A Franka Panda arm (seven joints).
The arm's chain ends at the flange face. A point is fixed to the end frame.
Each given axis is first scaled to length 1.
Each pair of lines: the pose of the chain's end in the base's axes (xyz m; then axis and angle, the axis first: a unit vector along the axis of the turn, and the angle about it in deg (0 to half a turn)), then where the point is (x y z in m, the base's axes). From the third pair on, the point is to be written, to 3 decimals.
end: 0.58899 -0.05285 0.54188 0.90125 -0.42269 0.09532 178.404
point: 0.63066 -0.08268 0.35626
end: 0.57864 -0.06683 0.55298 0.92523 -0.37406 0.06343 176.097
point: 0.60833 -0.09633 0.36501
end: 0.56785 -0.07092 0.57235 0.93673 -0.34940 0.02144 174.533
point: 0.582 -0.099 0.382
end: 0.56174 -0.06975 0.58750 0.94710 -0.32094 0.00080 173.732
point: 0.568 -0.097 0.397
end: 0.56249 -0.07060 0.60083 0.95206 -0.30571 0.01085 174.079
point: 0.574 -0.097 0.410
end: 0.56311 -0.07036 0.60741 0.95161 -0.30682 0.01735 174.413
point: 0.577 -0.097 0.417
